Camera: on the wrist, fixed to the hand. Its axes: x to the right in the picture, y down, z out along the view.
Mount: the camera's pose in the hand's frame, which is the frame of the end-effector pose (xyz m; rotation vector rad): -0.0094 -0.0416 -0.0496 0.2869 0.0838 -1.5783
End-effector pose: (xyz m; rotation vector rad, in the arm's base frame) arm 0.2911 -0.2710 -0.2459 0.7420 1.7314 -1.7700
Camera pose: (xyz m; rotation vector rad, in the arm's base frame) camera 0.2683 -0.2205 -0.2111 0.5315 -1.4827 1.8894
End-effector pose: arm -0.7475 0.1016 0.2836 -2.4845 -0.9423 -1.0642
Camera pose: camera -0.8068 0.1047 0.3110 1.0249 2.6830 1.0547
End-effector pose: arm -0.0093 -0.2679 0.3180 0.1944 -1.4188 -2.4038
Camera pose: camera 0.0045 -0.2869 0.2570 -1.1139 0.9825 1.5731
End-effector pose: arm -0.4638 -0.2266 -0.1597 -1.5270 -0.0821 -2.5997
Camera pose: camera -0.5079 -0.1901 -0.1914 0.7049 1.1719 1.5902
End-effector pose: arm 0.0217 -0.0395 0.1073 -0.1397 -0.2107 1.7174
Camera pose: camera 0.0738 -0.0397 0.0678 0.1555 0.0272 0.1539
